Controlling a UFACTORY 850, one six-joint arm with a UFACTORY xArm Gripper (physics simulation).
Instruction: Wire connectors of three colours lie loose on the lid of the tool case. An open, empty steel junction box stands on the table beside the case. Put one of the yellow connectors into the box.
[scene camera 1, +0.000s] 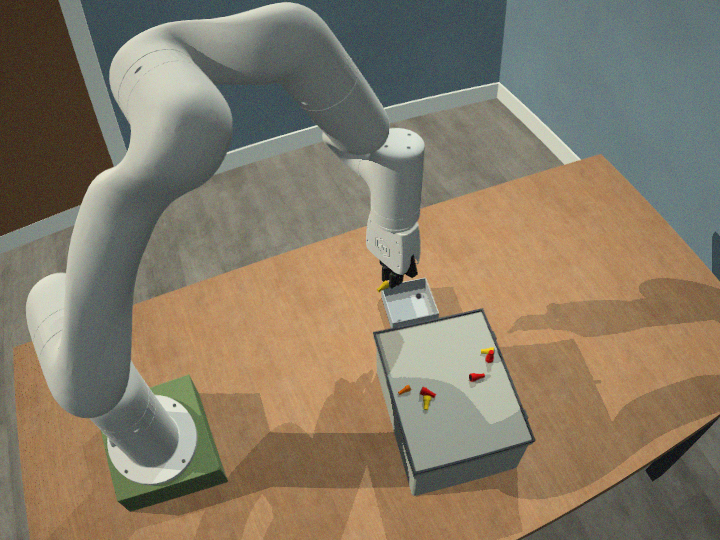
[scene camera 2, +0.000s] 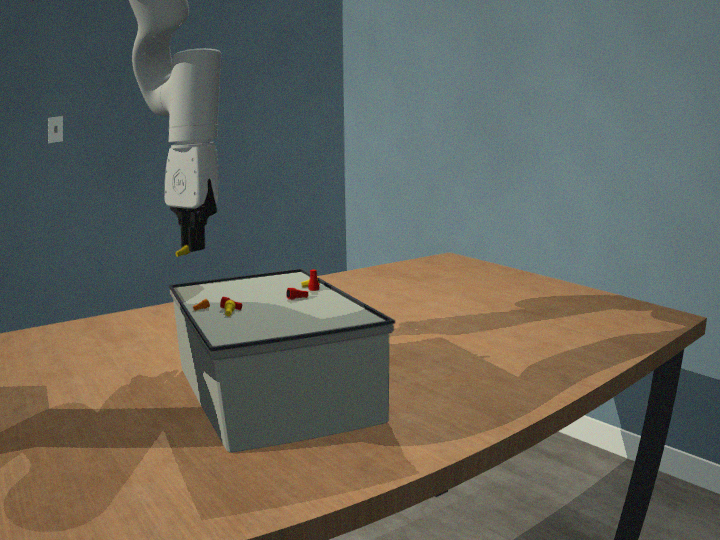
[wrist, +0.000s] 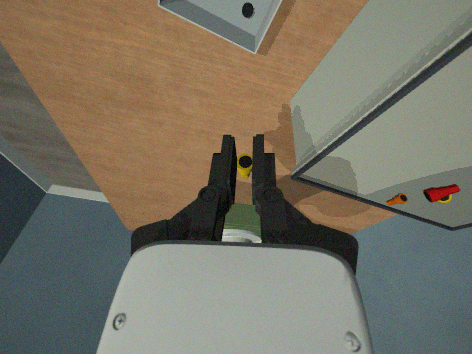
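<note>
My gripper (scene camera 1: 396, 283) (scene camera 2: 194, 248) (wrist: 244, 148) is shut on a yellow connector (scene camera 1: 383, 285) (scene camera 2: 182, 250) (wrist: 245, 164), which sticks out sideways from the fingertips. It hangs in the air beyond the tool case, near the far-left rim of the junction box as seen in scene camera 1. The open steel junction box (scene camera 1: 414, 319) (wrist: 215, 24) stands behind the case and is hidden in scene camera 2. Two more yellow connectors lie on the case lid: one (scene camera 1: 426, 402) (scene camera 2: 229, 306) (wrist: 444, 199) against a red one, one (scene camera 1: 486, 351) (scene camera 2: 305, 283) beside an upright red one.
The tool case (scene camera 1: 453, 433) (scene camera 2: 302, 372) (wrist: 440, 110) stands higher than the box. Its lid also carries an orange connector (scene camera 1: 404, 390) (scene camera 2: 201, 304) (wrist: 397, 199) and three red ones, one (scene camera 1: 476, 377) (scene camera 2: 297, 293) lying apart. The arm stands on a green base block (scene camera 1: 200, 430).
</note>
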